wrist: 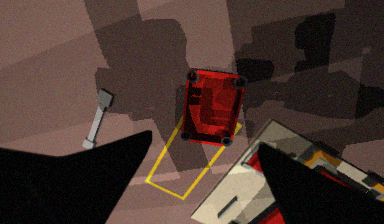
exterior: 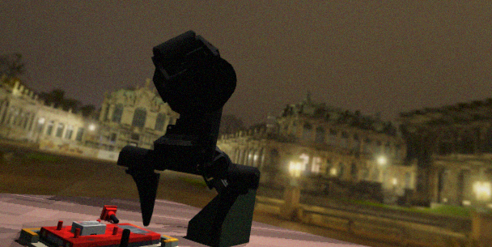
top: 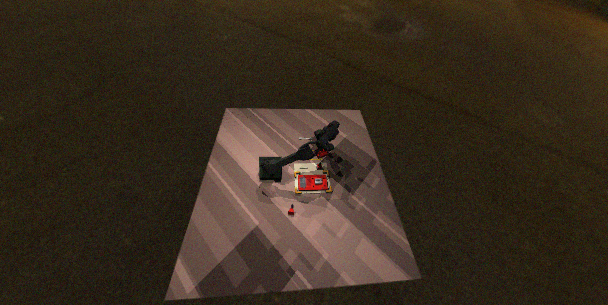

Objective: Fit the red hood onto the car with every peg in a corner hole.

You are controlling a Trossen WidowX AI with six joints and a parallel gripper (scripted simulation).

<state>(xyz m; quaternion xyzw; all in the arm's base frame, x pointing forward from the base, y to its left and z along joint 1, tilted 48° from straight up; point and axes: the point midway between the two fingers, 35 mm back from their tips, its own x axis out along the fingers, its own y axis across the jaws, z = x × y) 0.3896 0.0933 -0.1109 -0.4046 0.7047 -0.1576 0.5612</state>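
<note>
The red hood is 8 cm below my gripper tip, 1 cm to the right of it and 1 cm ahead of it. The rest, counted from my gripper tip: small grey tool (14 cm to the left, 10 cm behind, 8 cm below); grey engine block (24 cm to the right, 6 cm below, 5 cm behind).
</note>
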